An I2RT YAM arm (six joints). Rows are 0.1 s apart.
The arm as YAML. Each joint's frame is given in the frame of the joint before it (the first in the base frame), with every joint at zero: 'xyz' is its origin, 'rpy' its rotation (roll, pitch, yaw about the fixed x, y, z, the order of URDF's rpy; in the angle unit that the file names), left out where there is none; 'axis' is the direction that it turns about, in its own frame. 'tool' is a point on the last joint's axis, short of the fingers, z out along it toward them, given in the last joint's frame.
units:
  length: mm
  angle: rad
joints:
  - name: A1
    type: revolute
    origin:
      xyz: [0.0, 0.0, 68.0]
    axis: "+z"
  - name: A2
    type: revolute
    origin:
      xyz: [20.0, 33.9, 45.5]
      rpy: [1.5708, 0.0, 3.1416]
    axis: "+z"
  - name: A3
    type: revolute
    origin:
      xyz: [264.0, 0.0, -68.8]
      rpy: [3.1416, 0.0, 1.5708]
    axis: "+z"
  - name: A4
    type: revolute
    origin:
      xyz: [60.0, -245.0, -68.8]
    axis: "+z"
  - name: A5
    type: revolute
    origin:
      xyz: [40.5, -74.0, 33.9]
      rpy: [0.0, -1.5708, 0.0]
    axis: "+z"
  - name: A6
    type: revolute
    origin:
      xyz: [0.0, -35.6, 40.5]
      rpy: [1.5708, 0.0, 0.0]
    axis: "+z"
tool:
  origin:
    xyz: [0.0, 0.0, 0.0]
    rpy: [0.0, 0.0, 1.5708]
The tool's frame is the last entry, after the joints.
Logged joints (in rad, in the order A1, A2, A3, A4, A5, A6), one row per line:
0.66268 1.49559 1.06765 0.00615 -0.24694 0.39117
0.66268 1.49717 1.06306 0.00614 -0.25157 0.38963
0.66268 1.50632 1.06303 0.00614 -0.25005 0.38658
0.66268 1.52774 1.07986 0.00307 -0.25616 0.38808
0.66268 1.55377 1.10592 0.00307 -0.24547 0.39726
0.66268 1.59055 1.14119 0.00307 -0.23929 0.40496
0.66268 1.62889 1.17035 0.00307 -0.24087 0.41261
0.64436 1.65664 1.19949 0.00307 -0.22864 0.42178
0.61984 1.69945 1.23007 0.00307 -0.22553 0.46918
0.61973 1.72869 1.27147 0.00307 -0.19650 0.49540
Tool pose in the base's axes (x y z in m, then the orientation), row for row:
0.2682 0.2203 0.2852 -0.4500 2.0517 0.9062
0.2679 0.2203 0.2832 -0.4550 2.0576 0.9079
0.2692 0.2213 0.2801 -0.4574 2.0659 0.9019
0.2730 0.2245 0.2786 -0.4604 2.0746 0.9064
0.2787 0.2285 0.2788 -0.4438 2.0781 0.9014
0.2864 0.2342 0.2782 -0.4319 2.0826 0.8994
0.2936 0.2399 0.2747 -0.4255 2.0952 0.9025
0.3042 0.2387 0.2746 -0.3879 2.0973 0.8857
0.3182 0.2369 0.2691 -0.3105 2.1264 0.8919
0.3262 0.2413 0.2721 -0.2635 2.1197 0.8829
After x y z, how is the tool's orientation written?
As a rotation vector, in radians.
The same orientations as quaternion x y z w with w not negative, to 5 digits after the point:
-0.17905 0.81635 0.36057 0.41413
-0.18078 0.81750 0.36072 0.41097
-0.18152 0.81984 0.35791 0.40843
-0.18231 0.82152 0.35893 0.40378
-0.17582 0.82327 0.35710 0.40472
-0.17107 0.82487 0.35623 0.40426
-0.16812 0.82785 0.35659 0.39904
-0.15363 0.83066 0.35079 0.40417
-0.12253 0.83910 0.35195 0.39627
-0.10432 0.83920 0.34955 0.40333

